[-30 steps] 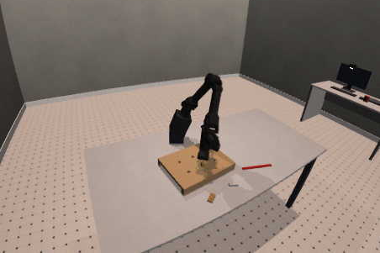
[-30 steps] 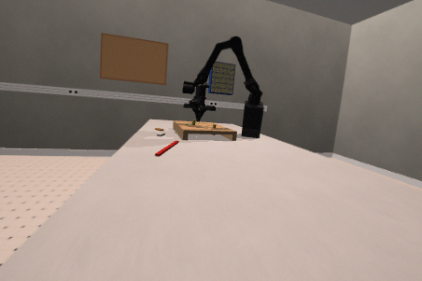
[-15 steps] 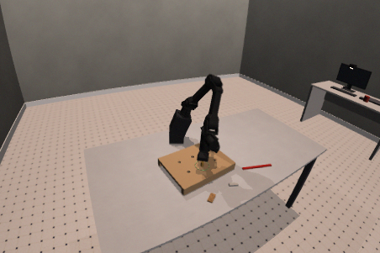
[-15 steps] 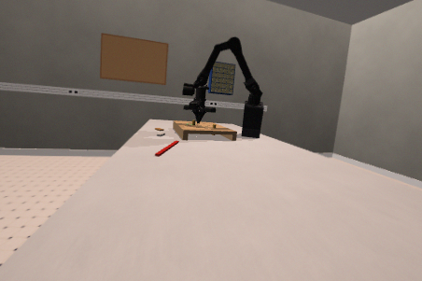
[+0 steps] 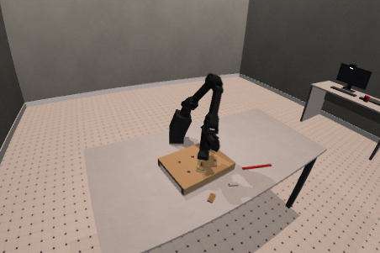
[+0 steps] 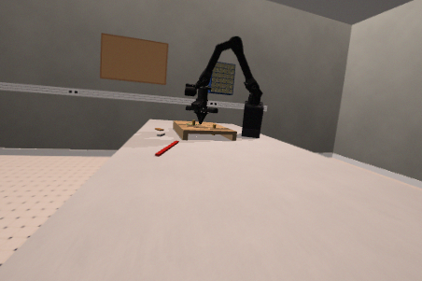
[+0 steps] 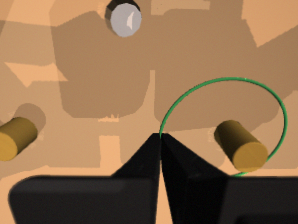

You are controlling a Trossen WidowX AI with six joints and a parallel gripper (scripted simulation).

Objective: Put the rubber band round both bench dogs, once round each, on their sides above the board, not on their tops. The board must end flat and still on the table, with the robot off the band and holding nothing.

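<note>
Now: the wooden board 6 cm below my hand, 3 cm to the right of it and 2 cm behind it. Also, from my hand: domino tile 22 cm ahead, 11 cm to the right, 9 cm below; then red stick 30 cm to the left, 20 cm ahead, 9 cm below; then small white piece 22 cm ahead, 9 cm below, 6 cm to the left.
</note>
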